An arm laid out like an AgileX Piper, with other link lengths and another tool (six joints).
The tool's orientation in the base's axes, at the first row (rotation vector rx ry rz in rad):
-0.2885 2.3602 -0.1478
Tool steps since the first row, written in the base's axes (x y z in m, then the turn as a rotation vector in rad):
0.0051 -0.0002 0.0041 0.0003 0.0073 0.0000
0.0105 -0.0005 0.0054 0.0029 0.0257 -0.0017
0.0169 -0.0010 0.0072 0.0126 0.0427 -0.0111
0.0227 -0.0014 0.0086 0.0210 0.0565 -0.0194
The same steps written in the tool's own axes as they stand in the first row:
-0.0063 -0.0018 0.0006 -0.0020 0.0070 0.0000
-0.0108 -0.0032 0.0034 -0.0073 0.0247 0.0027
-0.0164 -0.0051 0.0066 -0.0121 0.0414 0.0158
-0.0213 -0.0067 0.0096 -0.0158 0.0549 0.0273

